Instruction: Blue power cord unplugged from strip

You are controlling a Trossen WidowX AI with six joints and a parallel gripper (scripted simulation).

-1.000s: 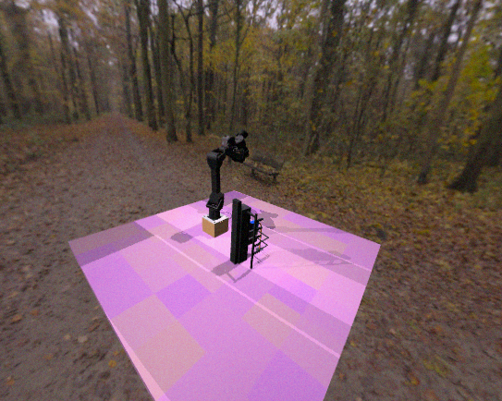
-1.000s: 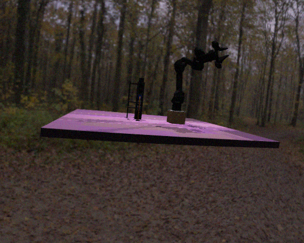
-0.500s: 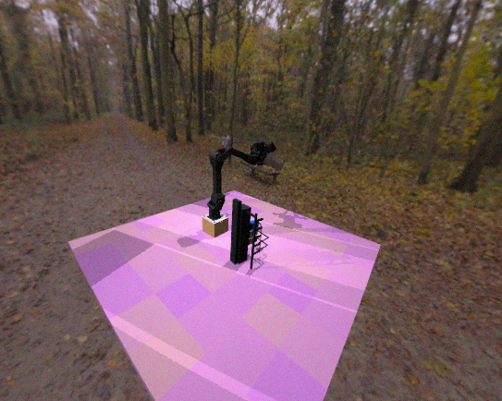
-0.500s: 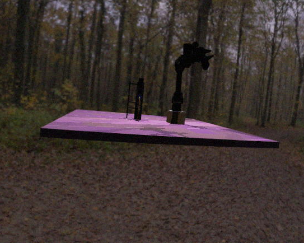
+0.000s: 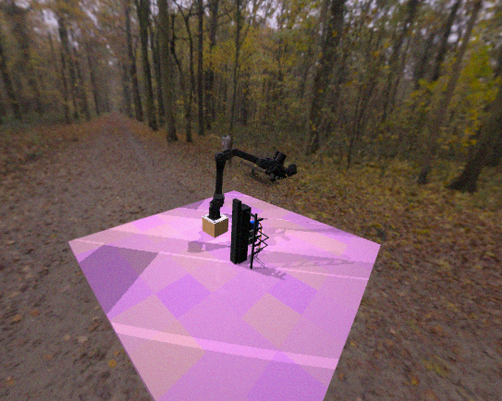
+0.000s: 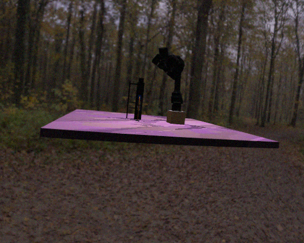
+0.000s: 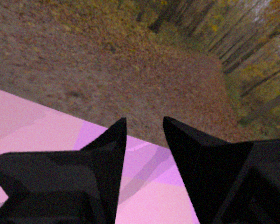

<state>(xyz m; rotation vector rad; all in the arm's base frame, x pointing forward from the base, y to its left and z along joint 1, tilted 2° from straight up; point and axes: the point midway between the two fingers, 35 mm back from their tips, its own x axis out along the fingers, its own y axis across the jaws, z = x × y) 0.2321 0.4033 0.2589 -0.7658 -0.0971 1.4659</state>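
Now: the blue plug 46 cm to the right of my gripper tip, 15 cm below it and 7 cm ahead of it. From my gripper tip the other things lie so: grey square 38 cm to the right, 34 cm below, 8 cm ahead; black power strip 53 cm to the right, 19 cm below, 5 cm ahead.
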